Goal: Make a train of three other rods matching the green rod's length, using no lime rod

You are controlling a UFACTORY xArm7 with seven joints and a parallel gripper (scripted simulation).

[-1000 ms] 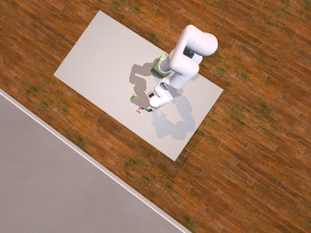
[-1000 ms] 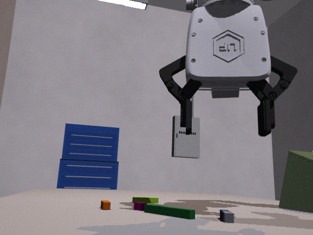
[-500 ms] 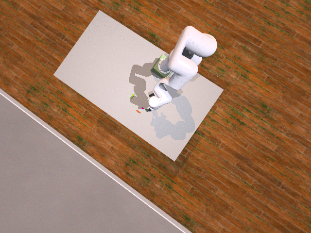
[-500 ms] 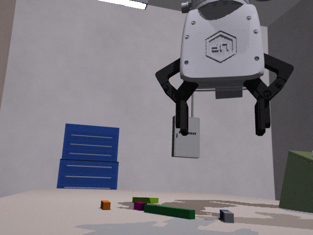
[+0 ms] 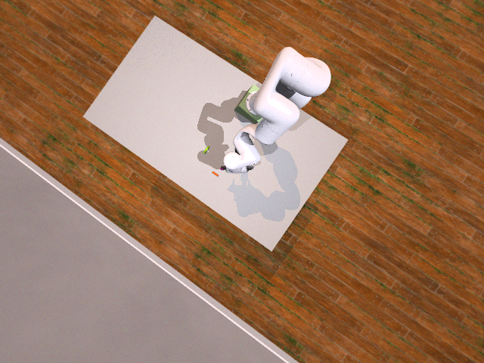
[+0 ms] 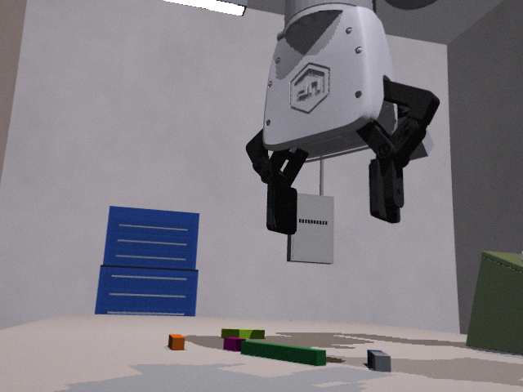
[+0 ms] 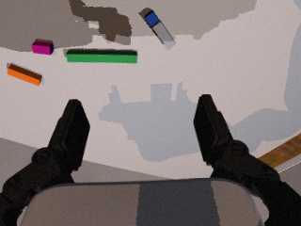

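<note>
The orange rod lies 11 cm ahead of my hand, 10 cm to the right of it and 10 cm below it. The rest, counted from my hand: grey rod: 10 cm below, 3 cm behind, 1 cm to the left; then blue rod: 10 cm below, 4 cm behind, 1 cm to the right; then green rod: 10 cm below, 3 cm to the right, 3 cm ahead.
</note>
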